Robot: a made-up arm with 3 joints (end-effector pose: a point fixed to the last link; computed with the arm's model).
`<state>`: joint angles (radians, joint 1 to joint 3).
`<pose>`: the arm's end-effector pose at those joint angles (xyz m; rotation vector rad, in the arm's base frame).
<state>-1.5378 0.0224 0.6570</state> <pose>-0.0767 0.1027 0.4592 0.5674 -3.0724 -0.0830</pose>
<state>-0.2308 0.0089 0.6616</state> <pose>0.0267 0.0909 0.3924 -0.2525 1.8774 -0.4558</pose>
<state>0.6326 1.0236 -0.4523</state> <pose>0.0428 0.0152 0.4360 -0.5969 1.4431 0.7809</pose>
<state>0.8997 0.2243 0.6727</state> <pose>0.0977 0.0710 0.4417 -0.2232 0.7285 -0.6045</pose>
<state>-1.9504 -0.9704 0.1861</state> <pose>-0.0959 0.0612 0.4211 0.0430 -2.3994 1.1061</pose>
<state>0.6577 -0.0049 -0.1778</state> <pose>0.0825 0.0421 0.4606 0.2869 1.0929 0.1760</pose>
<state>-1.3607 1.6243 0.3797</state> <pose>-0.0844 -0.0073 0.5153 -0.4415 1.9385 2.0802</pose>
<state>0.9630 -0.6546 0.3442</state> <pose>0.1268 0.0385 0.5169 0.7479 0.6952 -0.4995</pose>
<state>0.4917 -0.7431 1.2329</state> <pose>0.1624 0.0468 0.4312 0.3061 1.2938 -1.5012</pose>
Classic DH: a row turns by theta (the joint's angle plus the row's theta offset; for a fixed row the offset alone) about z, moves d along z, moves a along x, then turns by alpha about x. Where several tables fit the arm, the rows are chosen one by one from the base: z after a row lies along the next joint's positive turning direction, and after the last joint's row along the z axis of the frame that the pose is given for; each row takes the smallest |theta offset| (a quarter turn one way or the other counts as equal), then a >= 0, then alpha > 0; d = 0 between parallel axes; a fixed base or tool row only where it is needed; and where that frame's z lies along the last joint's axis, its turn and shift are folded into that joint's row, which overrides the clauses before.
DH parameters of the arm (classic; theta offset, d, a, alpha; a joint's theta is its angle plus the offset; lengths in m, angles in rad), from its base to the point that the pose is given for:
base (fixed): -0.169 0.4858 0.0019 1.6533
joint 1: 0 0.0031 0.0392 -1.6533
joint 2: -1.4018 -0.1156 -0.05 1.5708
joint 3: 0.6107 -0.2296 0.0123 2.9072
tool (fixed): 2.3942 -0.2258 0 0

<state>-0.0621 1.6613 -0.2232</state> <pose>-0.0229 -0.0048 0.4245 -1.0671 1.7383 1.4289</pose>
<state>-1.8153 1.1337 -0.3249</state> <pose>-0.0545 0.0228 0.5113 -0.5962 -1.9172 -1.4819</pose>
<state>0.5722 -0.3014 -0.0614</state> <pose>0.0968 0.0427 0.4634 0.5359 1.0986 -0.0566</pose>
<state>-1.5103 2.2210 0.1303</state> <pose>-0.0725 -0.0472 0.4973 0.2382 -1.2851 -2.8329</pose>
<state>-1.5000 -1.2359 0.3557</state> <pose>-0.0610 0.0445 0.3635 -0.0950 -2.4684 1.6280</pose>
